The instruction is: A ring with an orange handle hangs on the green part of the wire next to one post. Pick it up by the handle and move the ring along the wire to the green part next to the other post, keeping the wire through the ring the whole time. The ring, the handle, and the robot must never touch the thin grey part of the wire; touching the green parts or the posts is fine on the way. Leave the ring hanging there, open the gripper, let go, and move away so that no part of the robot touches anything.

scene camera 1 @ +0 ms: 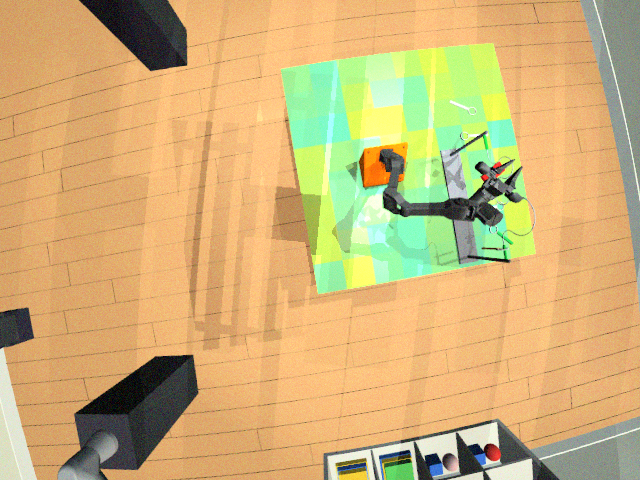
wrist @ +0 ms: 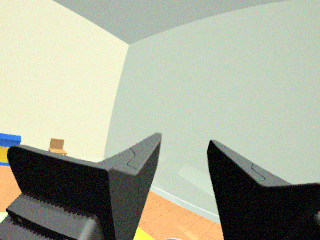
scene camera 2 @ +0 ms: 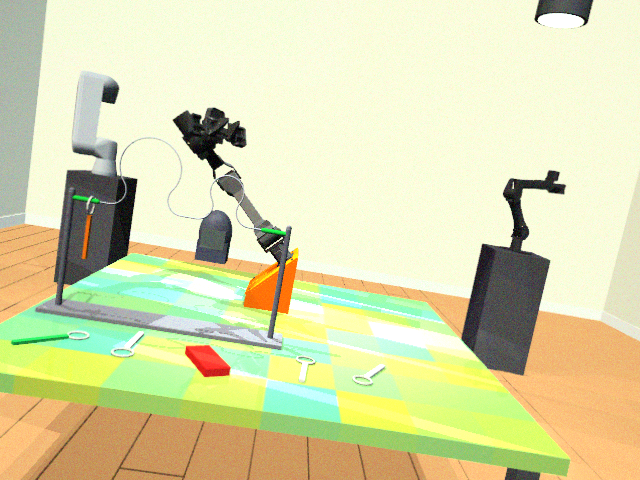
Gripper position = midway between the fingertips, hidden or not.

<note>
In view: the gripper (scene camera 2: 234,120) and a red block (scene camera 2: 206,359).
The gripper also shows in scene camera 1 (scene camera 1: 518,162) and in the wrist view (wrist: 184,142). The wrist view misses the red block: it is out of frame.
</note>
